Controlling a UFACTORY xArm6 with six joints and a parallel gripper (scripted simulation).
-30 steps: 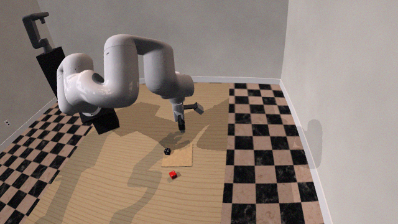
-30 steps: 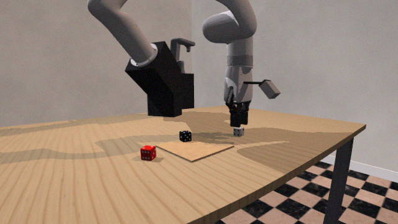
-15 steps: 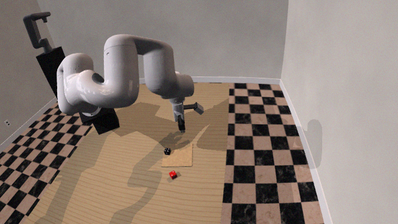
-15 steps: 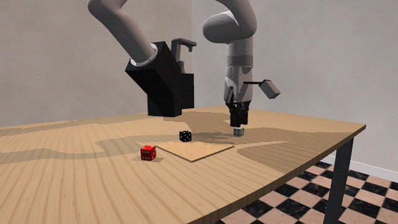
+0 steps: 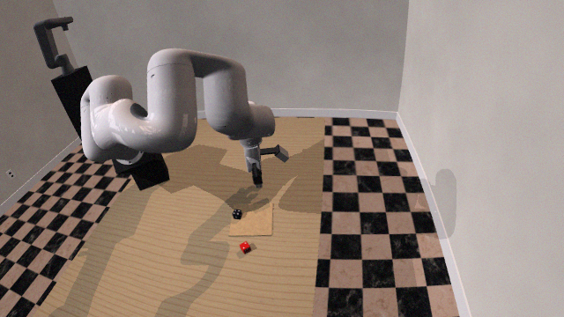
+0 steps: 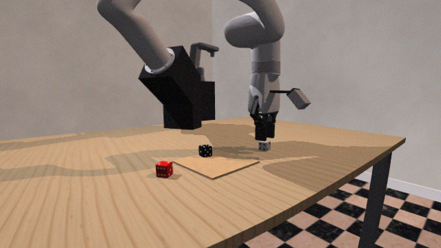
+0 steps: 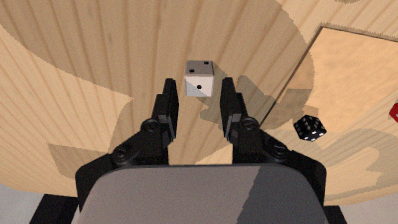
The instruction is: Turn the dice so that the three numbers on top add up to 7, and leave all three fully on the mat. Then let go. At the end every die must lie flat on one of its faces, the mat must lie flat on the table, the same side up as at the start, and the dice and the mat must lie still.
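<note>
Now: the white die 4 cm below my hand. The rest, counted from my hand: tan mat: 17 cm to the right, 5 cm below, 2 cm behind; red die: 29 cm to the right, 4 cm below, 3 cm behind; black die: 15 cm to the right, 6 cm behind, 3 cm below.
</note>
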